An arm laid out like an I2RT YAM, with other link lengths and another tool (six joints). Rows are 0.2 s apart.
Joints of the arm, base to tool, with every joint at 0 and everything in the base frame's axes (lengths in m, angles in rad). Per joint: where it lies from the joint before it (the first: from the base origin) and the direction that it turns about. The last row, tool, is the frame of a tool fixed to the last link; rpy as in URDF.
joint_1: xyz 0 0 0.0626 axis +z
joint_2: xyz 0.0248 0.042 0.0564 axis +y
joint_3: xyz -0.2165 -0.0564 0 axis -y
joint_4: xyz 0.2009 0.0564 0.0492 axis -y
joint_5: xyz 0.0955 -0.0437 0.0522 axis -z
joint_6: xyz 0.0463 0 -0.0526 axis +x
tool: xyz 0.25 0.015 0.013 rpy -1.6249 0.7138 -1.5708
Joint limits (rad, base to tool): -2.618..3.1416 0..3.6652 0..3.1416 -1.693..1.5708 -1.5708..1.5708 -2.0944..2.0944
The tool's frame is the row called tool.
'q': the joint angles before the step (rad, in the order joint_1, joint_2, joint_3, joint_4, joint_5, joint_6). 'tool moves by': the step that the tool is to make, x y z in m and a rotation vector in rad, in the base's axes. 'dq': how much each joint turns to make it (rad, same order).
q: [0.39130 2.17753 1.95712 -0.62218 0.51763 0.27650]
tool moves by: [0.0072 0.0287 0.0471 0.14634 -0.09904 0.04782]
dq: [-0.00790 -0.12409 -0.09357 0.10117 -0.10840 0.03451]
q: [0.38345 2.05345 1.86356 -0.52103 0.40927 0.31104]
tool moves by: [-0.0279 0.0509 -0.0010 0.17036 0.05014 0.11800]
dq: [0.00067 -0.09770 -0.09572 -0.00286 -0.20433 0.05998]
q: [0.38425 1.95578 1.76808 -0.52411 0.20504 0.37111]
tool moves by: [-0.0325 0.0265 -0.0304 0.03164 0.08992 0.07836]
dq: [0.01902 -0.02595 -0.06876 -0.02916 -0.08683 0.00643]
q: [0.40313 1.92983 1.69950 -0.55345 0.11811 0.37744]
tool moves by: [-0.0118 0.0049 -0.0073 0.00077 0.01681 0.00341]
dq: [0.01881 -0.02366 -0.04487 0.00415 0.00551 0.01631]
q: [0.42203 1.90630 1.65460 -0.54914 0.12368 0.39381]
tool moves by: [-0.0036 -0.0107 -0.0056 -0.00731 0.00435 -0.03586]
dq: [0.00130 -0.02094 -0.04522 0.01405 0.02925 0.02365]
